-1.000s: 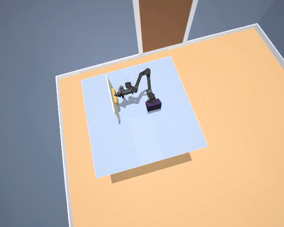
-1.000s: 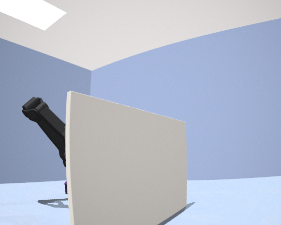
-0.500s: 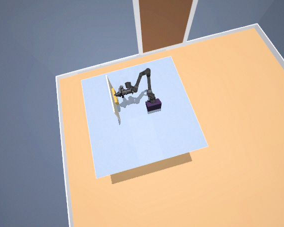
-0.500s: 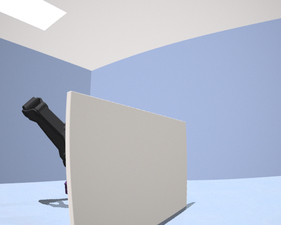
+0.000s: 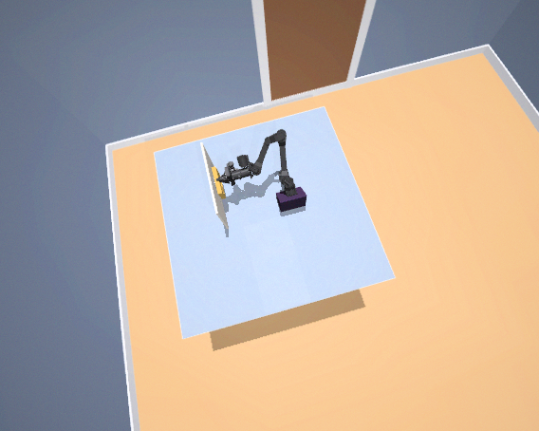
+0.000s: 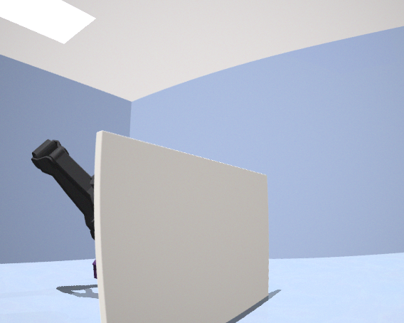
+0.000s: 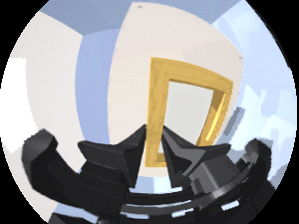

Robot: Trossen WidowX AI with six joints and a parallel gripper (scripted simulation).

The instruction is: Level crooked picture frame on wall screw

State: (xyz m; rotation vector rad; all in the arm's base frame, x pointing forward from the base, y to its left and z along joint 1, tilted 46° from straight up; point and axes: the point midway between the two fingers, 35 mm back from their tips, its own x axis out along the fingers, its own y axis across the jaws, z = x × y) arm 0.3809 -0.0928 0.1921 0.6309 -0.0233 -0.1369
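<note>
My gripper tip is 50 mm above the yellow picture frame and 10 mm to the left of it. From my gripper tip the other things lie so: panel (60 mm below, 20 mm ahead).
</note>
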